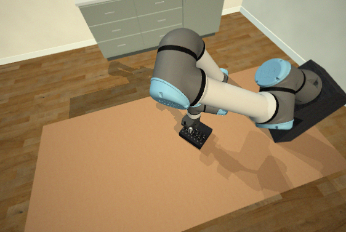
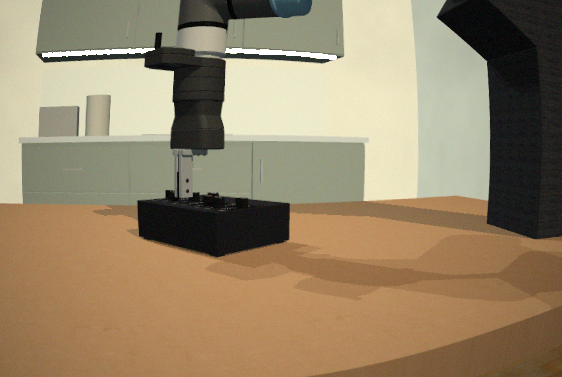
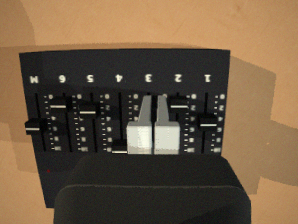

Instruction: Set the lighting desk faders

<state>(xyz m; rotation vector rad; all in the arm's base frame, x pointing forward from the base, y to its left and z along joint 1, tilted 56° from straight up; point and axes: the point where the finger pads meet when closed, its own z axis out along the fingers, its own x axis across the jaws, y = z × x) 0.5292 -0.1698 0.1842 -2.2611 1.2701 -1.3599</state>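
My hand is 1 cm short of the channel 2 cap, 1 cm to the left of it and 1 cm above it. From my hand the other things lie so: channel 3 cap: 2 cm behind, 1 cm below; channel 4 cap: 4 cm behind, 1 cm to the left, 1 cm below; channel 1 cap: 4 cm to the right, 1 cm below.
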